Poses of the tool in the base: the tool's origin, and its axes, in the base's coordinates. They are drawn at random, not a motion.
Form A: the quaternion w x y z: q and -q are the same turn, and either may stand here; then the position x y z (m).
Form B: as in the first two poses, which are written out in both.
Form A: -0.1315 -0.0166 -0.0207 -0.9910 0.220 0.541 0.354
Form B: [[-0.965 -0.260 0.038 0.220], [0.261 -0.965 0.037 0.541], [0.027 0.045 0.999 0.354], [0 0 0 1]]
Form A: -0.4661 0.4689 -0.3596 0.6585 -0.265 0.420 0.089
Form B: [[-0.126 0.277 0.953 -0.265], [-0.951 -0.307 -0.036 0.420], [0.282 -0.911 0.302 0.089], [0 0 0 1]]
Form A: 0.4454 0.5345 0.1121 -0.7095 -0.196 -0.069 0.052
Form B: [[-0.032 0.752 -0.659 -0.196], [-0.512 -0.578 -0.635 -0.069], [-0.858 0.317 0.404 0.052], [0 0 0 1]]
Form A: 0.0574 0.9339 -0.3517 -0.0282 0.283 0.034 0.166
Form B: [[0.751 -0.654 -0.093 0.283], [-0.660 -0.746 -0.087 0.034], [-0.012 0.127 -0.992 0.166], [0 0 0 1]]
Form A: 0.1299 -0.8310 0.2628 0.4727 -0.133 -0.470 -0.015
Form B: [[0.415 -0.560 -0.717 -0.133], [-0.314 -0.828 0.464 -0.470], [-0.854 0.033 -0.519 -0.015], [0 0 0 1]]
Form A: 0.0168 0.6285 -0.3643 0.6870 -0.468 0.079 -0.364
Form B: [[-0.209 -0.481 0.851 -0.468], [-0.435 -0.734 -0.522 0.079], [0.876 -0.479 -0.055 -0.364], [0 0 0 1]]
